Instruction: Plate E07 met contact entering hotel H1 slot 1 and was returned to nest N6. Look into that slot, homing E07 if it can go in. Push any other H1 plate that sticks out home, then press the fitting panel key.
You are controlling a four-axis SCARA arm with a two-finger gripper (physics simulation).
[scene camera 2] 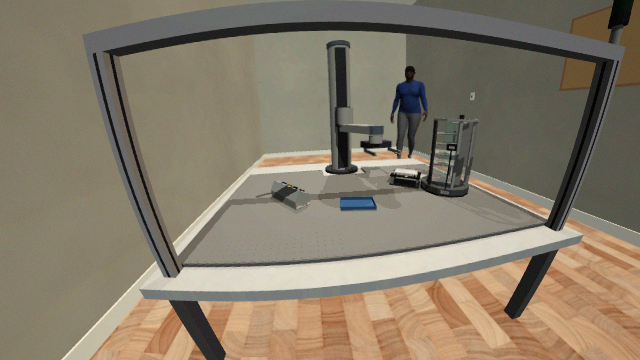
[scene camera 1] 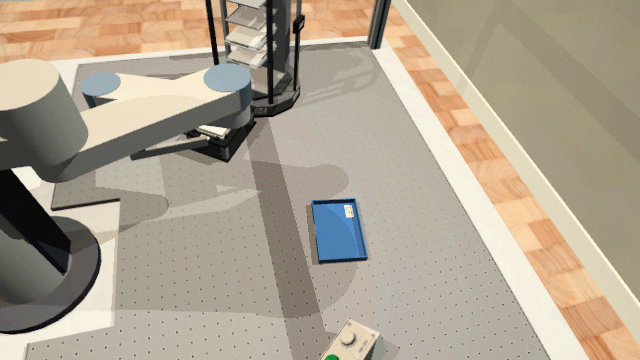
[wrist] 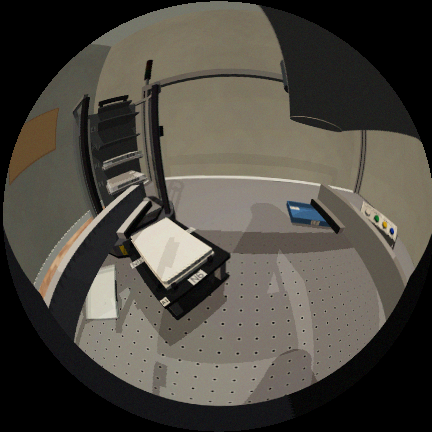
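Pixels of known places: gripper, fingertip midpoint: (scene camera 2: pixel 387 153) (wrist: pixel 234 190); arm's base, origin of the base link: (scene camera 2: pixel 341 169) (scene camera 1: pixel 37 272).
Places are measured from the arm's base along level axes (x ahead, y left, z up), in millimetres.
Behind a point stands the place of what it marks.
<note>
A white plate (scene camera 1: pixel 214 131) {x 394, y 252, z 86 mm} (scene camera 2: pixel 407 172) {x 428, y 309, z 84 mm} (wrist: pixel 172 250) {x 398, y 289, z 87 mm} lies on the black nest (scene camera 1: pixel 228 151) {x 420, y 223, z 40 mm} (wrist: pixel 220 257) {x 406, y 223, z 73 mm}, whose label reads N6; the plate's own code is not readable. My gripper (scene camera 2: pixel 384 152) {x 373, y 206, z 188 mm} (wrist: pixel 234 190) {x 373, y 206, z 188 mm} is open and empty, above the nest; in scene camera 1 the arm partly hides it. The hotel (scene camera 1: pixel 272 109) {x 556, y 357, z 41 mm} (scene camera 2: pixel 445 190) {x 638, y 412, z 47 mm} (wrist: pixel 159 150) {x 555, y 365, z 209 mm} stands beyond the nest. In the wrist view, an upper plate (wrist: pixel 122 160) {x 482, y 412, z 211 mm} and a lower plate (wrist: pixel 127 182) {x 484, y 412, z 164 mm} sit in its lower levels; I cannot tell whether either sticks out. The key panel (scene camera 1: pixel 361 344) {x 584, y -306, z 89 mm} (scene camera 2: pixel 295 198) {x 626, y -316, z 64 mm} (wrist: pixel 388 234) {x 449, y -359, z 63 mm} has white, green, yellow and blue keys.
A blue tray (scene camera 1: pixel 335 235) {x 622, y -52, z 15 mm} (scene camera 2: pixel 358 203) {x 624, y -33, z 15 mm} (wrist: pixel 300 212) {x 642, y -8, z 15 mm} lies between the panel and the hotel. A pale flat sheet (wrist: pixel 102 295) {x 301, y 431, z 26 mm} lies on the mat beside the nest. A person (scene camera 2: pixel 411 97) stands behind the table. Frame posts (scene camera 2: pixel 585 150) {x 999, y 660, z 308 mm} rise at the table corners.
</note>
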